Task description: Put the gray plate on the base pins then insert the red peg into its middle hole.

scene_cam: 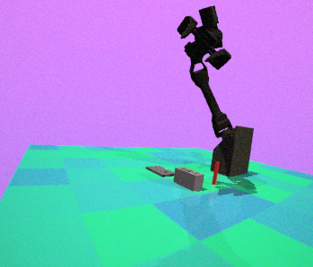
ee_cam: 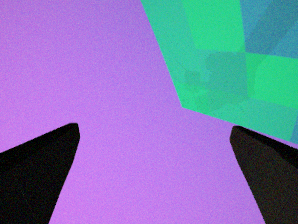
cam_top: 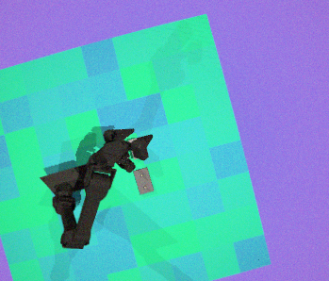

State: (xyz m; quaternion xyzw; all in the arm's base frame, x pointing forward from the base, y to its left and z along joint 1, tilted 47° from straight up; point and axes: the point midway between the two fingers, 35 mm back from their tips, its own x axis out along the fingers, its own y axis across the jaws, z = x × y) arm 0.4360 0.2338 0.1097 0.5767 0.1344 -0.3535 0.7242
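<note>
Now: gripper tip 370 mm above the gray plate, 80 mm past it and 40 mm to the left of it. From my gripper tip the other things lie so: red peg (370 mm below, 180 mm behind); base (400 mm below, 200 mm to the right, 110 mm behind).
</note>
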